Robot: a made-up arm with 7 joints. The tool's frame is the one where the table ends.
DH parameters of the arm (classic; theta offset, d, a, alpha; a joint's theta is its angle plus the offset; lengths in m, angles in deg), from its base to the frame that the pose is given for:
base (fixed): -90 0.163 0 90
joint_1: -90 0.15 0.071 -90
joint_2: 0 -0.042 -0.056 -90
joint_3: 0 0.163 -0.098 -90
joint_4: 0 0.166 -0.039 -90
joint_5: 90 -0.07 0.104 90
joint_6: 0 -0.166 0.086 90
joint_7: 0 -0.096 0.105 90
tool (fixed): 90 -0.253 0 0
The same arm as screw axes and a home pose.
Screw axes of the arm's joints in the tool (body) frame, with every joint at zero. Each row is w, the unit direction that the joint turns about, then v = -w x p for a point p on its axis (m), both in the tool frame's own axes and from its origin. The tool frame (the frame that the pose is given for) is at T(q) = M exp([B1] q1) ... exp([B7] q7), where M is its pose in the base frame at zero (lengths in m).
B1: w -1 0 0 v 0 0.035 0.087
B2: w 0 -1 0 v -0.106 0 0.137
B3: w 1 0 0 v 0 -0.05 -0.129
B4: w 0 1 0 v -0.048 0 0.026
B5: w -1 0 0 v 0 -0.087 0.295
B6: w 0 0 -1 v -0.191 0.096 0
B7: w 1 0 0 v 0 0.253 -0.105
M: xyz -0.013 -0.087 0.198 (m) quaternion w x y z 1 0 0 0

